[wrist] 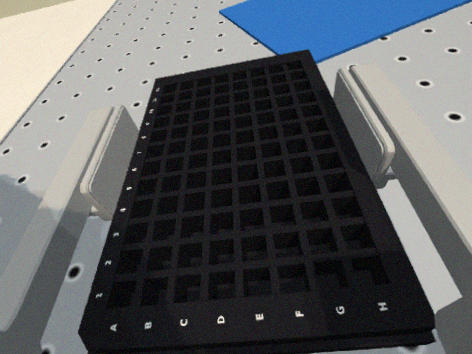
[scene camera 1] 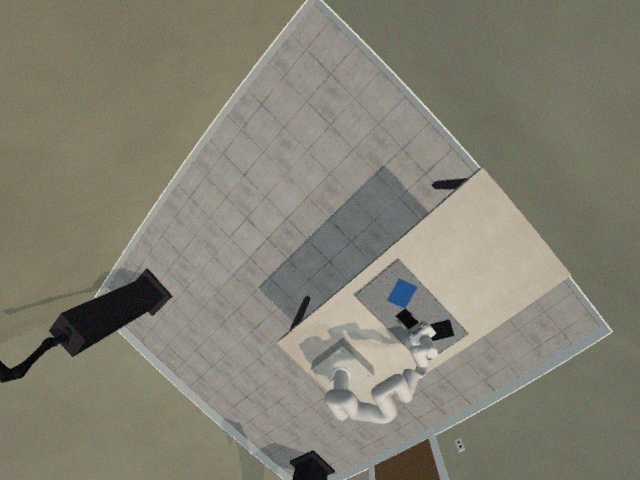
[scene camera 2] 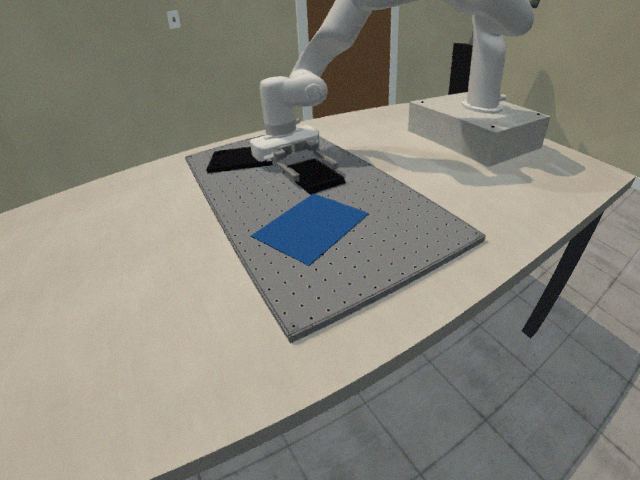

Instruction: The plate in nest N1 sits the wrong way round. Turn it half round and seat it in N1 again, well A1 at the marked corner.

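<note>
A black well plate (scene camera 1: 406, 317) (scene camera 2: 319, 178) (wrist: 235, 190) lies level, low over or on the grey perforated board (scene camera 1: 379, 290) (scene camera 2: 392, 245) (wrist: 425, 60); I cannot tell if it touches. In the wrist view its letters A to H run along the near edge, with A at the left, and its numbers rise from 1 near to the far end. Well A1 is at the near left corner. My gripper (scene camera 2: 315, 171) (wrist: 239, 142) is shut on the plate, one finger along each long side. No label N1 and no corner mark can be made out.
A second black rectangular piece (scene camera 1: 442, 329) (scene camera 2: 233, 160) lies on the board behind the gripper, partly hidden by it in scene camera 2. A flat blue square (scene camera 1: 402, 292) (scene camera 2: 310, 229) (wrist: 350, 25) lies beyond the plate's far end. The arm's base block (scene camera 2: 454, 131) stands to the side.
</note>
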